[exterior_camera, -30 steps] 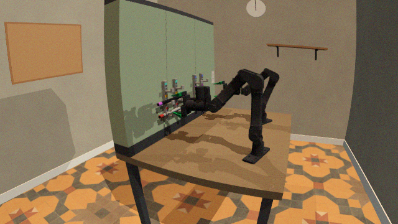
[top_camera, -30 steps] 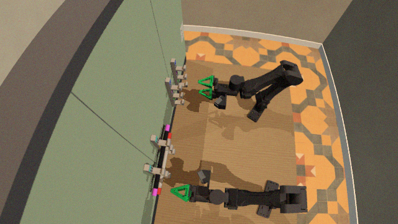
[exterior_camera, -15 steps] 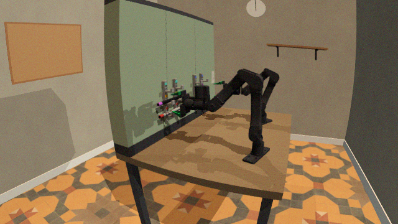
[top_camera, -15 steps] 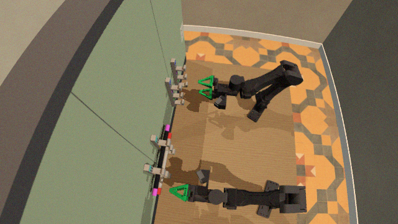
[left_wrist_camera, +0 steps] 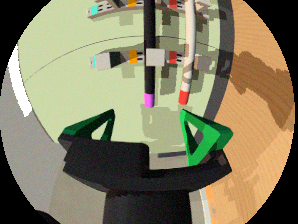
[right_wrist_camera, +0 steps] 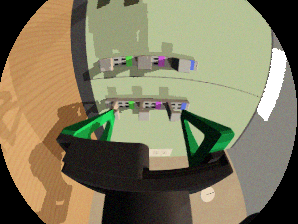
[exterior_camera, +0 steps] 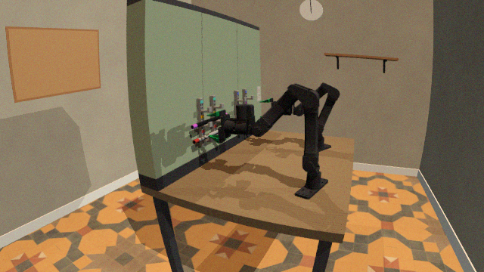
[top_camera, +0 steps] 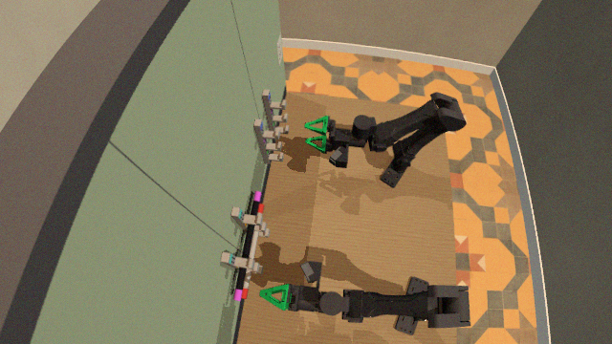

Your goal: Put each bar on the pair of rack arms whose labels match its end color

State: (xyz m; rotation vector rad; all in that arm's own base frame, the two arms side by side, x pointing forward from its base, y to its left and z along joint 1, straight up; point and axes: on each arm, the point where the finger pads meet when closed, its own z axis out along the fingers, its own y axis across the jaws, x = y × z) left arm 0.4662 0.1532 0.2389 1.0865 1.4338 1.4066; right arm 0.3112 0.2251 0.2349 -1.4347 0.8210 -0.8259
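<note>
The bar lies 14 cm to the right of my left hand, 6 cm ahead of it and 1 cm below it. From my left hand the other things lie so: green wall panel: 33 cm to the right, 19 cm above, 13 cm ahead.
</note>
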